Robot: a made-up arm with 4 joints.
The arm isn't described. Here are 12 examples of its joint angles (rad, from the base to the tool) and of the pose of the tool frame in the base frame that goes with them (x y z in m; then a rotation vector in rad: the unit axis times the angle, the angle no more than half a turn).
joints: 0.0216 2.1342 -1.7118 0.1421
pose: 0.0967 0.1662 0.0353 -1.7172 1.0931 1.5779
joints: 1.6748 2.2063 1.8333 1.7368
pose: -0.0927 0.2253 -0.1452 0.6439 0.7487 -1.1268
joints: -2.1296 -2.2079 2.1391 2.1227
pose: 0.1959 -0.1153 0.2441 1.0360 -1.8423 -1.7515
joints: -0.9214 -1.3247 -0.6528 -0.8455
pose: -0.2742 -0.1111 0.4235 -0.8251 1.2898 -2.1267
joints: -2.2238 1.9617 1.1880 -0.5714
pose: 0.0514 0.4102 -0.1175 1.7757 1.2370 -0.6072
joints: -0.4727 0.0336 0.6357 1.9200
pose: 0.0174 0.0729 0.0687 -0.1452 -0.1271 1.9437
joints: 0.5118 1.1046 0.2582 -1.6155
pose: 0.2374 -0.0688 0.1997 0.3805 -0.5524 -0.4325
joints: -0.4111 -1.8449 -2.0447 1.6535
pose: -0.0359 0.0552 0.2547 1.9309 -0.1006 -0.5236
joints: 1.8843 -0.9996 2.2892 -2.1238
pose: 0.0334 -0.3551 -0.1387 -1.4245 1.0484 -0.3434
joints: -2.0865 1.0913 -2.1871 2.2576
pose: 0.2397 0.1360 -0.0006 -1.4478 -0.7503 0.4351
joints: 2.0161 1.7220 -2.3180 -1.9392
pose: -0.3487 0.2463 0.1770 -1.3578 -1.4398 -2.4059
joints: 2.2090 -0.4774 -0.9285 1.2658
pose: 0.0439 0.0113 0.0538 -0.3499 -1.3929 1.0552
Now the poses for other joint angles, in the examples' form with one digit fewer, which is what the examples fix.
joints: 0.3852 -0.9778 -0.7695 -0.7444
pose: -0.314 -0.209 -0.068 0.401 0.565 -1.540
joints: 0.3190 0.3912 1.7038 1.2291
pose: 0.021 0.109 0.297 -0.984 -1.955 1.100
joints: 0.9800 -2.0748 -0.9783 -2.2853
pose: -0.353 0.292 -0.071 -0.819 -1.792 1.825
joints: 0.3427 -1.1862 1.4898 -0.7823
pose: -0.395 -0.260 0.119 -0.079 -1.933 -1.673
